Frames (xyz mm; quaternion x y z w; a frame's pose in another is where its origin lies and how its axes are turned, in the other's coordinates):
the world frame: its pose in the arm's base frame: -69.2 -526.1 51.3 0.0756 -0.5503 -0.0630 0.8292
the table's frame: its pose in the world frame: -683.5 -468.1 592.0 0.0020 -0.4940 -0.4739 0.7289
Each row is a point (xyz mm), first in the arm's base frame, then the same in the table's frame.
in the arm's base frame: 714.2 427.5 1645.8
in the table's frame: -1601.9 2144.4 -1205.1
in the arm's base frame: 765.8 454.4 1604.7
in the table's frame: -1663.4 2109.3 -1213.1
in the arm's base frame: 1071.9 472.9 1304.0
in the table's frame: -1935.9 1795.0 -1319.7
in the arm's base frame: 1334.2 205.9 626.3
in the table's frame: -2045.2 1034.7 -1416.8
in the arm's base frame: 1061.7 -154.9 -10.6
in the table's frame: -1728.7 359.2 -1185.3
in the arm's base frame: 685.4 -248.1 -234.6
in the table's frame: -1459.0 178.5 -877.0
